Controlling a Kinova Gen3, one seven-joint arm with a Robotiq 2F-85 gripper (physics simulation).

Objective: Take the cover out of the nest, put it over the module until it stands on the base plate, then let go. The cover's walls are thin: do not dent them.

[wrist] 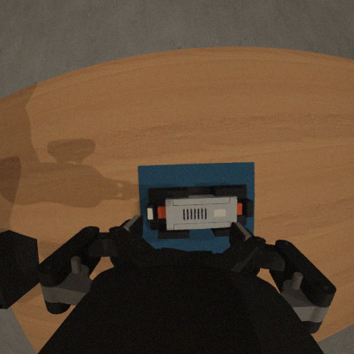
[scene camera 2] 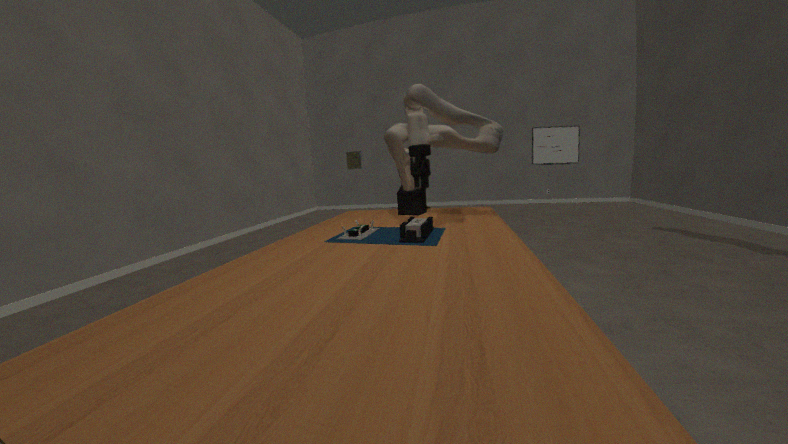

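Note:
The light grey cover (scene camera 2: 419,224) (wrist: 201,213), with dark slots and a pale label on top, sits in the black nest (scene camera 2: 411,235) (wrist: 230,191). Orange-red parts show at both ends of the cover in the wrist view. My gripper (scene camera 2: 421,185) (wrist: 186,228) is open and empty, above the nest and apart from the cover, with its fingers spread along the cover's length. The dark module (scene camera 2: 358,230) with a little green stands on the pale base plate (scene camera 2: 342,237) left of the nest in the scene view; neither shows in the wrist view.
A blue mat (scene camera 2: 386,236) (wrist: 195,174) lies under the nest and the base plate, on the wooden table (scene camera 2: 341,330) (wrist: 200,110). Thin pale posts rise around the module. The arm's black base (scene camera 2: 411,201) (wrist: 17,267) stands behind the mat in the scene view.

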